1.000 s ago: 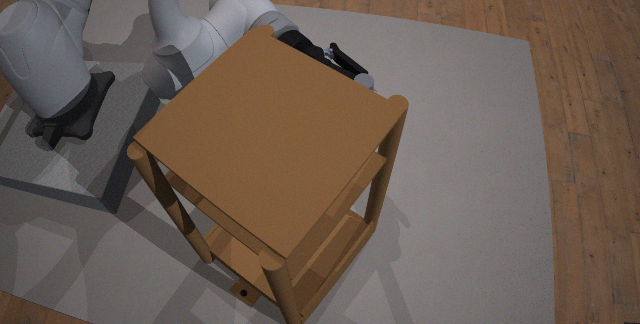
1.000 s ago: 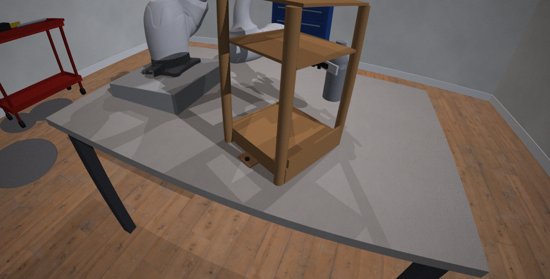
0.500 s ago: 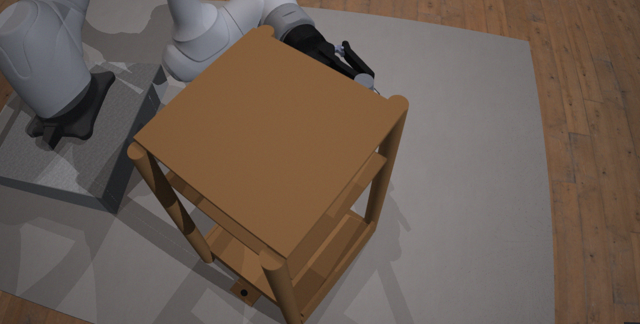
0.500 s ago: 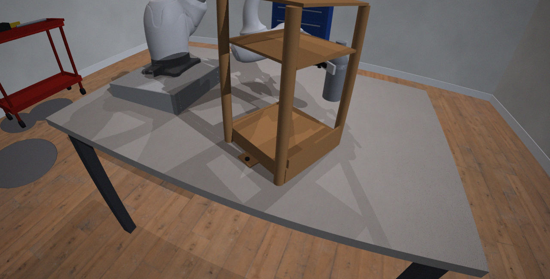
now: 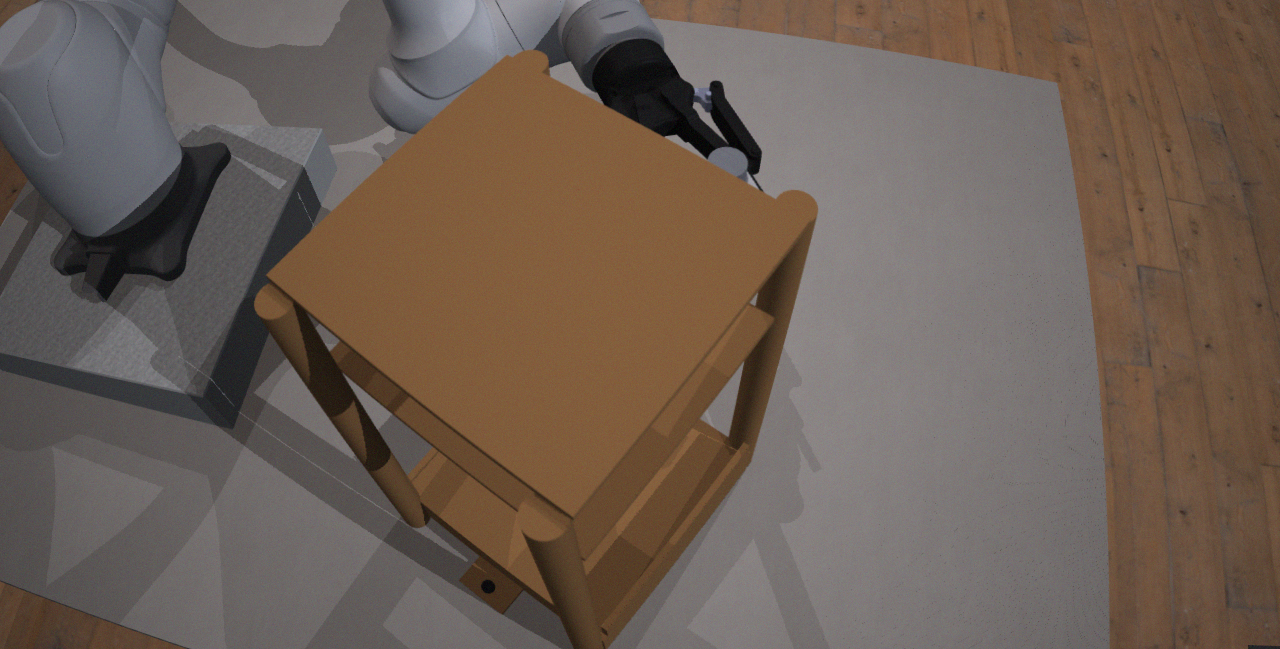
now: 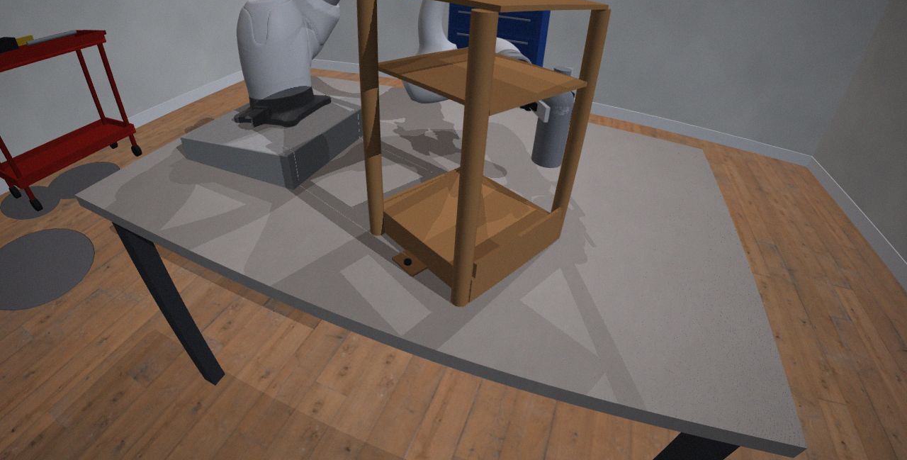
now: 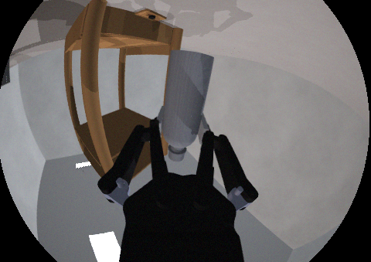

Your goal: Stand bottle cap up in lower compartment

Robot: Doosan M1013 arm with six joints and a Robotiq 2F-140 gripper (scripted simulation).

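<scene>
Right now my hand is 10 mm below the grey bottle. Round my hand: brown shelving unit: 180 mm to the right, 110 mm behind, 10 mm above.
</scene>
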